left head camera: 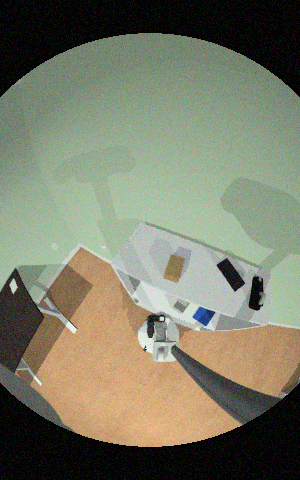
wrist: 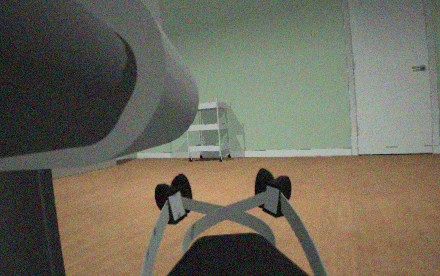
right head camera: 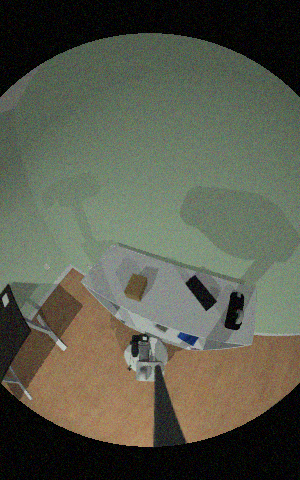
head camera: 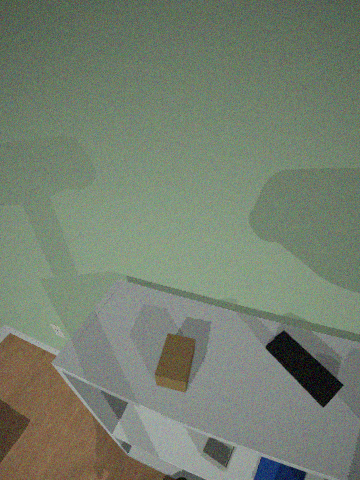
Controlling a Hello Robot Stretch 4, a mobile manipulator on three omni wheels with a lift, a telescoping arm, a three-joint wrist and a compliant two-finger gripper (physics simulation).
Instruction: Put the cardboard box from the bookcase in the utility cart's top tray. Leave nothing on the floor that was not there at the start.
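Places are measured from the robot's base along level axes (x right, y up, z back), in metres.
Pixels of known places: gripper, fingertip midpoint: (left head camera: 149, 351) (wrist: 222, 186) (right head camera: 134, 371).
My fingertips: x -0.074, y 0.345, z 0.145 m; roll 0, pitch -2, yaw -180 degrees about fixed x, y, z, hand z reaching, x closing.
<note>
Ahead of a thing's pixels: the offset from my fingertips to its top centre. "spot": to the spot under its first point. Level surfaces: height alone.
The cardboard box {dx +0.076, dy +0.737, dz -0.470 m} (head camera: 175, 362) (left head camera: 174, 268) (right head camera: 135, 287) is small and brown and lies on the top board of the white bookcase {spot: dx +0.182, dy +0.687, dz -0.425 m} (head camera: 230, 385) (left head camera: 200, 282) (right head camera: 167, 299), towards its left end. The robot's base stands close in front of the bookcase in both side head views. The white utility cart (wrist: 204, 149) stands far off against the green wall in the wrist view. Its top tray (wrist: 207, 106) is seen from the side, so its inside is hidden. My gripper (wrist: 222, 186) is open with nothing between its fingertips, and points over the floor towards the cart's side of the room.
A black block {dx +0.330, dy +0.741, dz -0.440 m} (head camera: 305, 369) (left head camera: 230, 274) (right head camera: 201, 292) and a black object {dx +0.479, dy +0.757, dz -0.341 m} (left head camera: 256, 293) (right head camera: 234, 311) lie right of the box. A blue item {dx +0.441, dy +0.119, dz -0.353 m} (head camera: 277, 470) and a grey item {spot: dx +0.213, dy +0.123, dz -0.405 m} (head camera: 218, 451) lie on a lower shelf. A dark desk {dy +0.347 m} (left head camera: 20, 320) stands left. A door (wrist: 392, 75) shows beyond.
</note>
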